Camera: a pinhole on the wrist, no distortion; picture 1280 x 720 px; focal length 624.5 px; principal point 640.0 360.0 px. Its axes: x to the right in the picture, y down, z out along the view. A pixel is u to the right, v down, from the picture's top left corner.
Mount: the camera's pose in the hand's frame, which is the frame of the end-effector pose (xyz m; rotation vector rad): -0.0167 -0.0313 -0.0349 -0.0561 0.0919 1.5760
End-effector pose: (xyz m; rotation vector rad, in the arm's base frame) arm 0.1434 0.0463 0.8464 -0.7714 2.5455 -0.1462
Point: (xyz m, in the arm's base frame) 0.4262 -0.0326 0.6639
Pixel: 313.2 520.9
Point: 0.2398 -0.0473 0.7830
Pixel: 179.0 260.0
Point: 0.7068 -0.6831 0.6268
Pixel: outside the picture
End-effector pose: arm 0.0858 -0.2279 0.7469 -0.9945 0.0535 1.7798
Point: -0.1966 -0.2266 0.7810
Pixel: 1193.2 304.5
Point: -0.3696 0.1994 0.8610
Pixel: 742.4 43.0
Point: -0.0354 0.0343 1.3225
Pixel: 342.0 527.4
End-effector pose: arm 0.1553 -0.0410 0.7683 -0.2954 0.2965 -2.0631
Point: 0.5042 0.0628 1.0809
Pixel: 812.9 674.9
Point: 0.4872 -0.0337 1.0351
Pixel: 904.0 564.0
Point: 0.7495 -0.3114 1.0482
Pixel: 1192.6 378.6
